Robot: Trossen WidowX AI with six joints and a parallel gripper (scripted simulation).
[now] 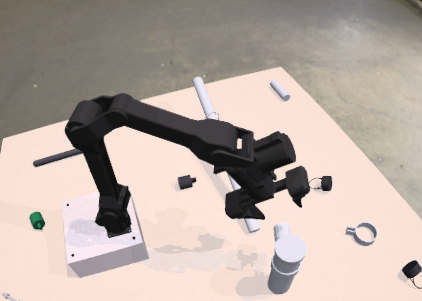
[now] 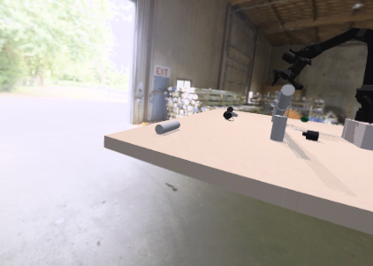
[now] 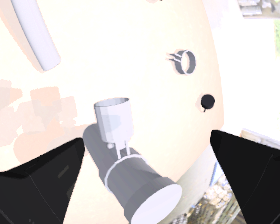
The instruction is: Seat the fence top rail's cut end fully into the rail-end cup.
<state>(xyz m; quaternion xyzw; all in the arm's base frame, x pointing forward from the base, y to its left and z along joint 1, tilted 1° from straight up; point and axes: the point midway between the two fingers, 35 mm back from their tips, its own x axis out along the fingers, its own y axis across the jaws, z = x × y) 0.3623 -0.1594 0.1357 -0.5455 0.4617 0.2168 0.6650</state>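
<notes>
Now: gripper tip 3 cm to the left of the rail-end cup and 8 cm above it. From my gripper tip the other things lie so: line post: 2 cm behind, 44 cm to the left, 10 cm below; then short tube: 35 cm ahead, 65 cm to the left, 19 cm below.
</notes>
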